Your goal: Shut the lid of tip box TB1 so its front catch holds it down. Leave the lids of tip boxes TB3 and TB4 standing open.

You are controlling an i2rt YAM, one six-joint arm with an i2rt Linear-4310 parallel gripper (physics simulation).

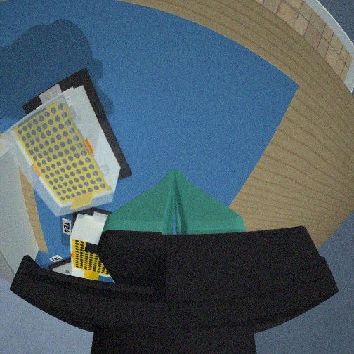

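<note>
A large tip box [107,150] with a yellow rack stands at the left on a black base; its own label does not show, but it may be TB1. A translucent lid [56,206] covers its rack; a pale tab [50,93] shows at the upper edge. Whether a catch holds the lid is unclear. A second tip box [90,226], beside the TB4 label [66,226], stands lower left, partly behind my gripper; its dark rack holes show uncovered. My gripper [174,176] is shut and empty, right of and apart from the large box. TB3 cannot be identified.
The boxes stand on a blue mat [200,105] on a wooden table [280,165]. A tan tiled strip [295,17] runs past the upper right edge. Another small label [56,258] and part of a pale object [62,268] show lower left. A pale grey surface [12,205] lies at the left edge.
</note>
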